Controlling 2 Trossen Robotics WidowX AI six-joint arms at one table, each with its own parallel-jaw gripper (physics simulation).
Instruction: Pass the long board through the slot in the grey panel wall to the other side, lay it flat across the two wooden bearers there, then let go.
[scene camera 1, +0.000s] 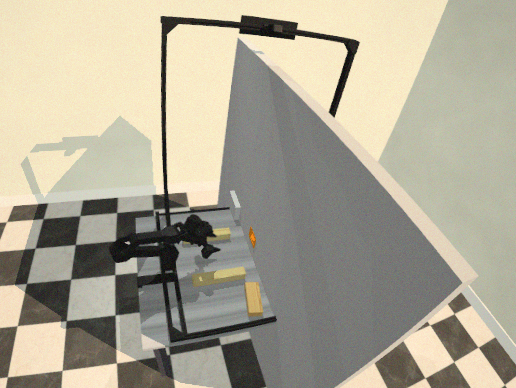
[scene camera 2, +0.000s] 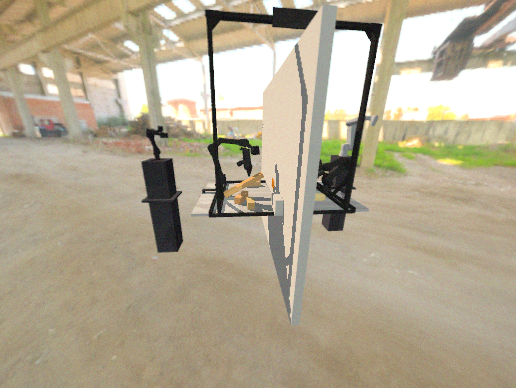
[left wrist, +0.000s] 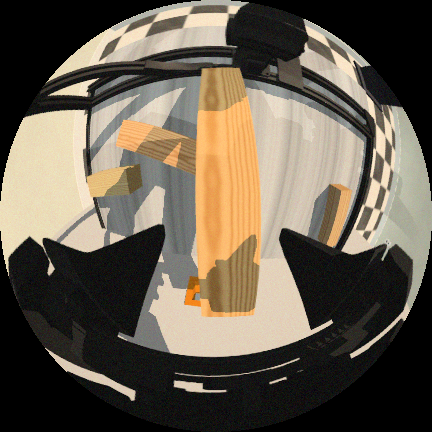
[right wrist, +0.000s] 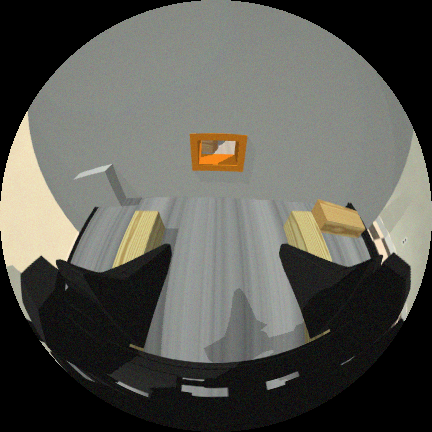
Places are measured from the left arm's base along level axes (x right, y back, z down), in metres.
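Where they show: left gripper, fingertip midpoint: (scene camera 2: 248, 175) (left wrist: 224, 232); right gripper, fingertip midpoint: (scene camera 1: 218, 243) (right wrist: 227, 250); left arm's base, origin of the base link: (left wrist: 250, 60); right arm's base, origin of the base link: (scene camera 1: 168, 265) (scene camera 2: 326, 191).
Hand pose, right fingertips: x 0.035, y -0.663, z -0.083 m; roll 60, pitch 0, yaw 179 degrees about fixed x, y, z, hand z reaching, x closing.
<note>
Things, the pixels of their centre, and the offset from my right fingertips. "pt": a spot on its surface instead. Level surfaces: height alone.
- long board, body centre: (left wrist: 226, 159) (scene camera 2: 243, 184) dx +0.000, dy +0.468, dz +0.006 m
- orange-framed slot, surface spot: (right wrist: 195, 153) (scene camera 1: 250, 232) pt dx +0.046, dy +0.178, dz +0.001 m
- loose wooden block, body centre: (right wrist: 340, 219) (scene camera 1: 253, 298) dx -0.289, dy +0.107, dz +0.083 m
- table, its level: dz +0.102 m
The long board (scene camera 2: 242, 185) (left wrist: 227, 193) lies tilted on the left arm's side of the grey panel wall (scene camera 1: 314, 215) (scene camera 2: 283, 135) (right wrist: 217, 80). Its higher end points toward the orange-framed slot (scene camera 1: 252, 236) (scene camera 2: 273, 183) (left wrist: 189, 297) (right wrist: 195, 153). My left gripper (scene camera 2: 248, 169) (left wrist: 224, 232) is open, just above the board, with the fingers apart from it on both sides. My right gripper (scene camera 1: 211, 243) (right wrist: 227, 250) is open and empty, low over the table and facing the slot. Two wooden bearers (scene camera 1: 219, 234) (scene camera 1: 219, 275) (right wrist: 141, 238) (right wrist: 306, 235) lie on either side of it.
A loose wooden block (scene camera 1: 253, 298) (right wrist: 338, 219) lies by the wall near one bearer. On the left arm's side, three wooden blocks (left wrist: 155, 146) (left wrist: 114, 181) (left wrist: 336, 213) lie on the table (scene camera 2: 199, 208). A black frame (scene camera 1: 165, 115) (scene camera 2: 212, 96) surrounds the table.
</note>
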